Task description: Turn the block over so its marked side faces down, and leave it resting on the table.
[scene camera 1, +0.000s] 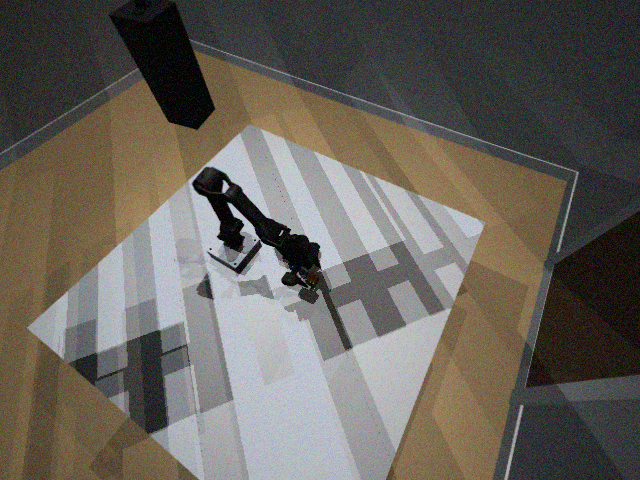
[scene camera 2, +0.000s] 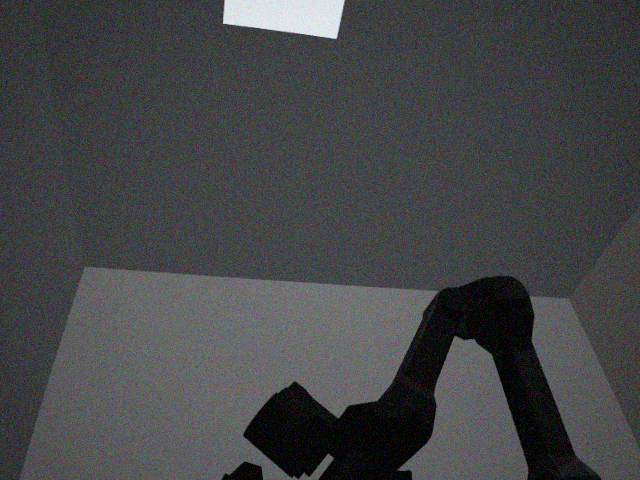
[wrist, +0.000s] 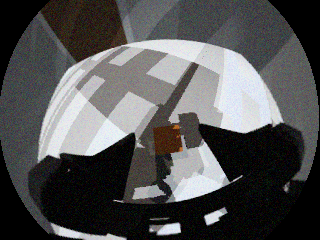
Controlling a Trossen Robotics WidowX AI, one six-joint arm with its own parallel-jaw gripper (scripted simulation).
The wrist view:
my gripper: 167, 131
orange block: 166, 139
